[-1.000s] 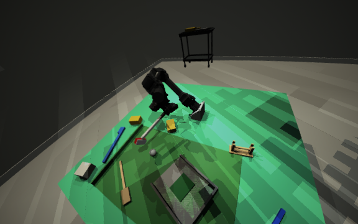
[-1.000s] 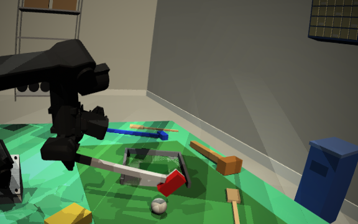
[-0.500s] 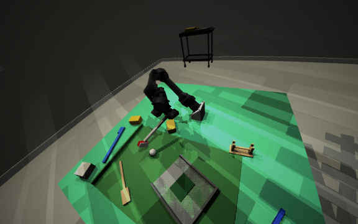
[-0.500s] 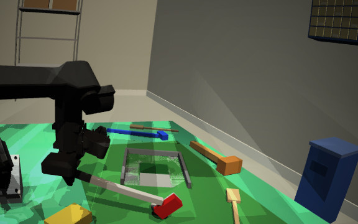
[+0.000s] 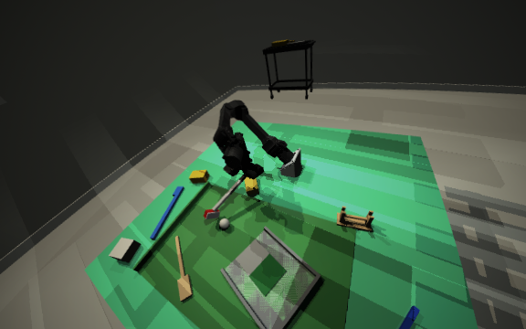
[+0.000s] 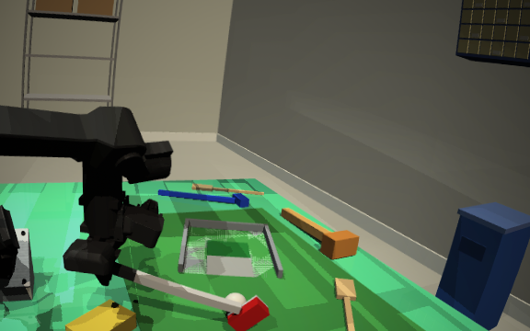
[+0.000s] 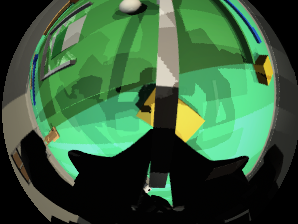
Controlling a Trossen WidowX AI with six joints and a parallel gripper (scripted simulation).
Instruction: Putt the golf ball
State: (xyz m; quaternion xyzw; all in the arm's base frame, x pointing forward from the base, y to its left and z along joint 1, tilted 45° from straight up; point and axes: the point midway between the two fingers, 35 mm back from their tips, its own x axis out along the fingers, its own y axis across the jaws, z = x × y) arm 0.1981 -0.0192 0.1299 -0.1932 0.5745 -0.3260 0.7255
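Now: the red putter 110 mm ahead of my gripper tip and 30 mm to the right of it. The rest, counted from my gripper tip: white golf ball 220 mm ahead, 10 mm to the left, 60 mm below.
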